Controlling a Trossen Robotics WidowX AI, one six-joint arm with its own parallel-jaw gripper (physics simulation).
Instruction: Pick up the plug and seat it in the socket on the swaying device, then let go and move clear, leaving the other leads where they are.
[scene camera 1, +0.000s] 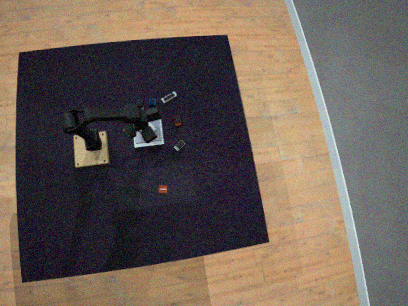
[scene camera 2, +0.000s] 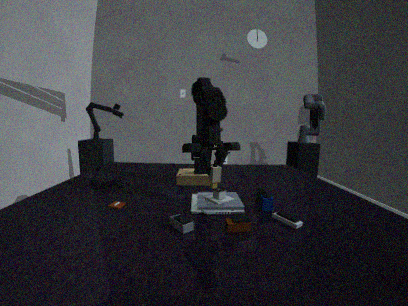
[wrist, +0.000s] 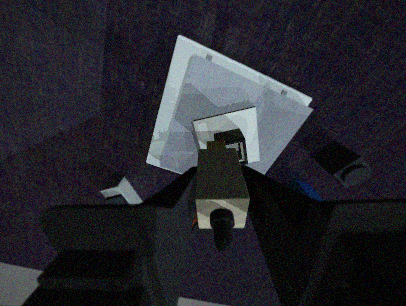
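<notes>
My gripper (scene camera 2: 216, 168) (wrist: 218, 171) is shut on the plug, a cream block (scene camera 2: 216, 175) (wrist: 222, 172) with a yellow tip (scene camera 2: 214, 185). The plug is upright in scene camera 2, its tip just above the socket (scene camera 2: 219, 193) (wrist: 241, 151). In the wrist view the socket's opening shows partly to the right of the plug's tip, and the plug hides the rest. The socket stands on a small cream plate (wrist: 252, 125) on the grey platform of the device (scene camera 1: 158, 140) (scene camera 2: 236, 204) (wrist: 175, 107). Whether the tip touches the socket cannot be told.
Around the device lie a grey connector (scene camera 1: 180, 145) (scene camera 2: 182, 224) (wrist: 129, 191), an orange one (scene camera 1: 177, 121) (scene camera 2: 239, 227), a blue one (scene camera 1: 152, 102) (scene camera 2: 268, 204), a white one (scene camera 1: 169, 97) (scene camera 2: 287, 220) and a black one (wrist: 354, 173). An orange block (scene camera 1: 163, 189) (scene camera 2: 118, 205) lies farther off.
</notes>
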